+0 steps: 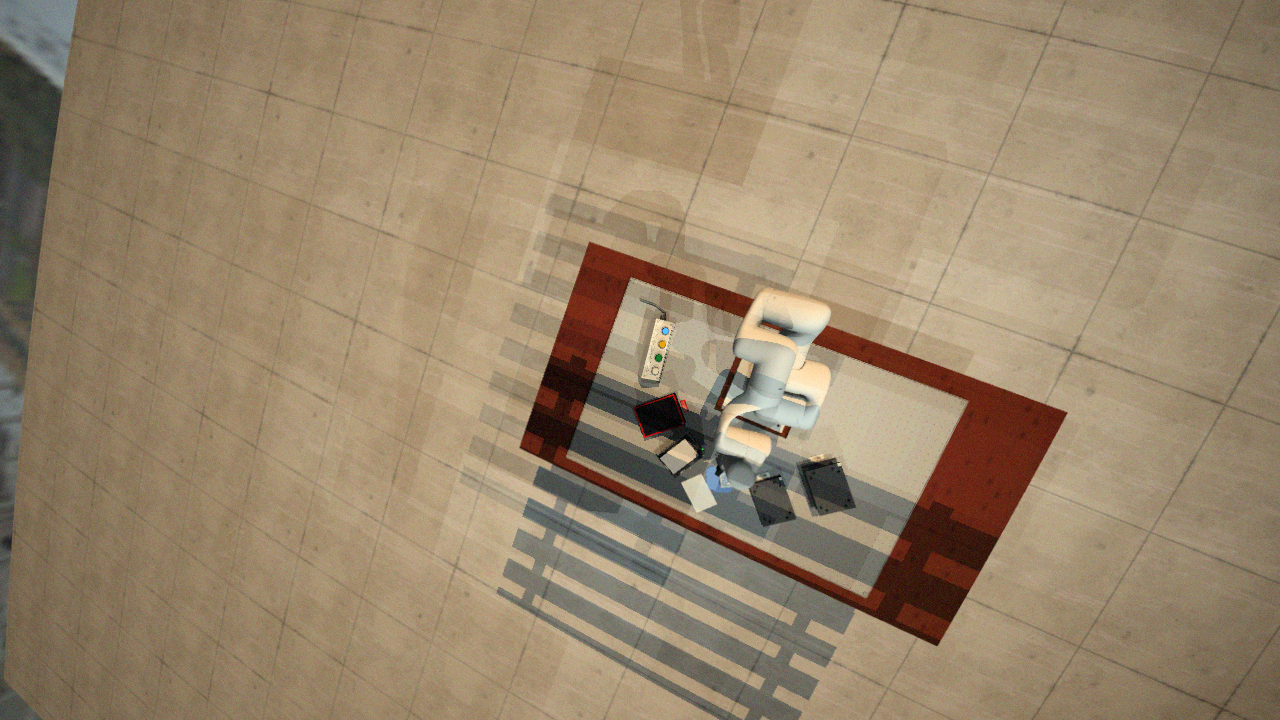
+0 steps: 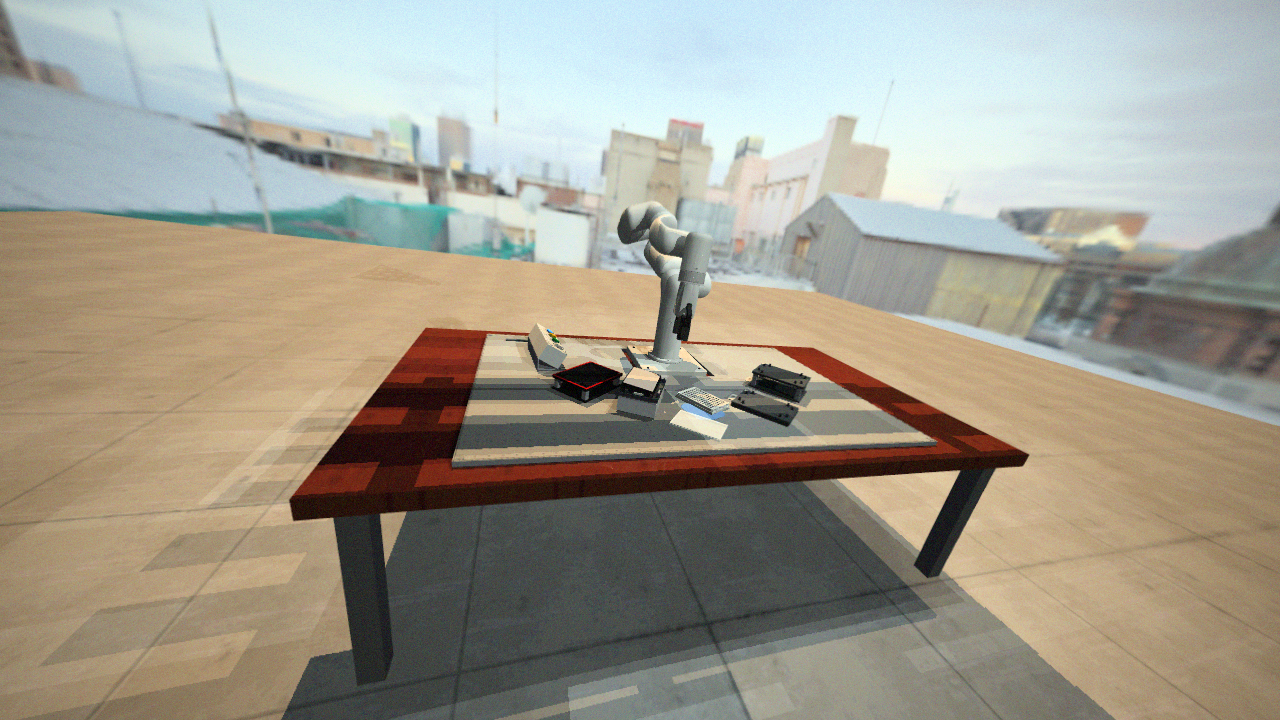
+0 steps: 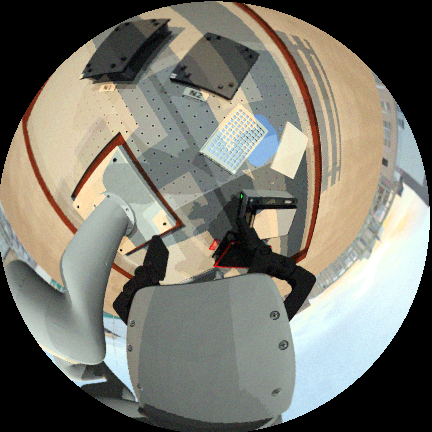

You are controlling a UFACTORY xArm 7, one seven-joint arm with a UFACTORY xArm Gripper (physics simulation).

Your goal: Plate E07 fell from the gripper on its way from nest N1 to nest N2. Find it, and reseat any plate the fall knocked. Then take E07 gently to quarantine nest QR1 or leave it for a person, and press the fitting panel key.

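Frame: origin at the arm's base, x right, y up, z back, level; millimetres.
Seen in the pictures: gripper, between the fingertips: [image 2: 679, 337] [image 3: 198, 236]; arm's base, origin of its link: [image 2: 665, 357] [image 3: 112, 214].
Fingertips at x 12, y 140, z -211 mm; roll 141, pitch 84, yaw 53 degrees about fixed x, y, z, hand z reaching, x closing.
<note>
Pixels of each thing's top centre, then the offset from my fingertips to it. "*": a spot on its surface instead.
- pale well plate, centre of its top: [image 3: 237, 138] [image 2: 703, 397] [image 1: 730, 471] dx -73, dy -140, dz -108 mm
- round blue patch, a spot on its surface: [image 3: 268, 145] [image 1: 712, 482] * dx -47, dy -153, dz -185 mm
- Dark nest N1, centre of its top: [image 2: 782, 371] [image 1: 831, 490] dx -371, dy -90, dz +44 mm
- looks taller than dark nest N2, centre of its top: [image 3: 219, 56] [image 2: 766, 401] [image 1: 772, 503] dx -257, dy -130, dz -117 mm
- red-edged black tray, centre of its top: [image 2: 589, 372] [image 3: 244, 258] [image 1: 658, 416] dx +255, dy -108, dz -76 mm
- key panel, centre of its top: [image 2: 547, 332] [image 1: 653, 349] dx +398, dy -70, dz +130 mm
- flat cream sheet, centre of its top: [image 2: 699, 423] [image 3: 291, 151] [image 1: 698, 493] dx -28, dy -146, dz -251 mm
A pale well plate [image 2: 704, 399] [image 3: 234, 140] lies outside the nests, beside a round blue patch [image 1: 713, 479] [image 3: 268, 145]; its label is not readable. Dark nest N1 [image 1: 827, 485] [image 2: 780, 379] [image 3: 127, 52] looks taller than dark nest N2 [image 1: 771, 499] [image 2: 766, 407] [image 3: 215, 65]; no pale plate shows on either. A red-edged black tray [image 1: 660, 415] [image 2: 587, 379] stands left of centre; its label is not readable. The key panel [image 1: 657, 351] [image 2: 544, 346] has blue, yellow, green and white keys. My gripper [image 2: 684, 322] [image 3: 198, 236] is open and empty, high above the table.
A flat cream sheet [image 1: 699, 493] [image 2: 699, 423] [image 3: 290, 150] lies beside the blue patch. A grey device [image 2: 640, 407] [image 3: 270, 198] with a green light and a pale top stands between the sheet and the red-edged tray. The arm's base plate [image 3: 142, 185] is behind the well plate.
</note>
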